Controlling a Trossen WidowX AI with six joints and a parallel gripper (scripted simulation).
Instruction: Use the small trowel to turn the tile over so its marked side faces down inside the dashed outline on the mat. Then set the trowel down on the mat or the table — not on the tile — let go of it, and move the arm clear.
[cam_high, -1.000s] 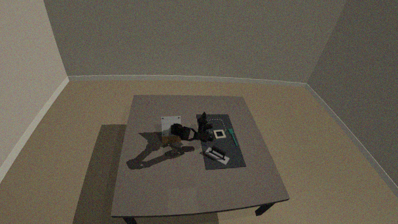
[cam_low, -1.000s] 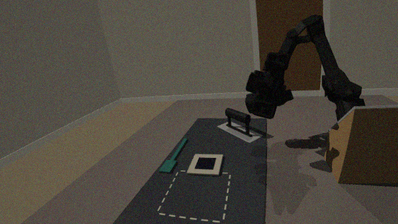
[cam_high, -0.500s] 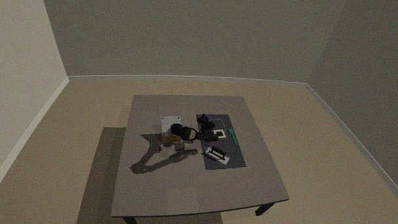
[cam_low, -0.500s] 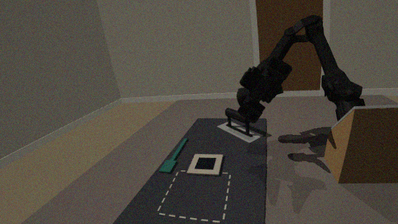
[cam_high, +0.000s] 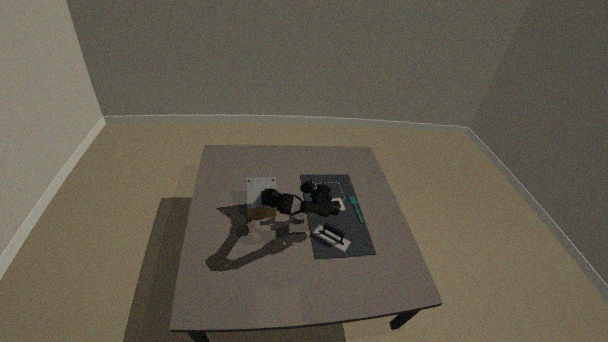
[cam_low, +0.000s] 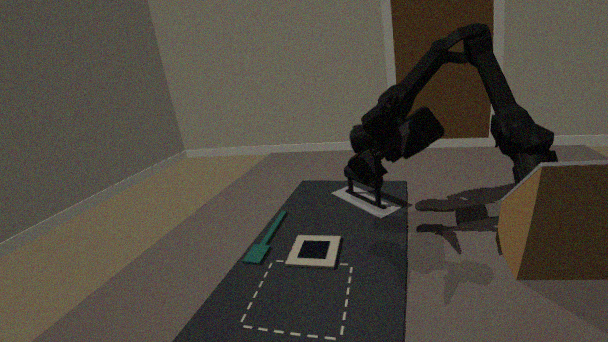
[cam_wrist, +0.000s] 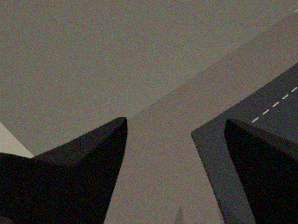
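Right now the small trowel is 22 cm to the right of my gripper tip, 15 cm below it and 7 cm ahead of it. Also, from my gripper tip: dark mat: 21 cm below, 14 cm ahead, 4 cm to the right; teal flat tool: 28 cm ahead, 19 cm below, 2 cm to the right; tile: 19 cm below, 16 cm ahead.
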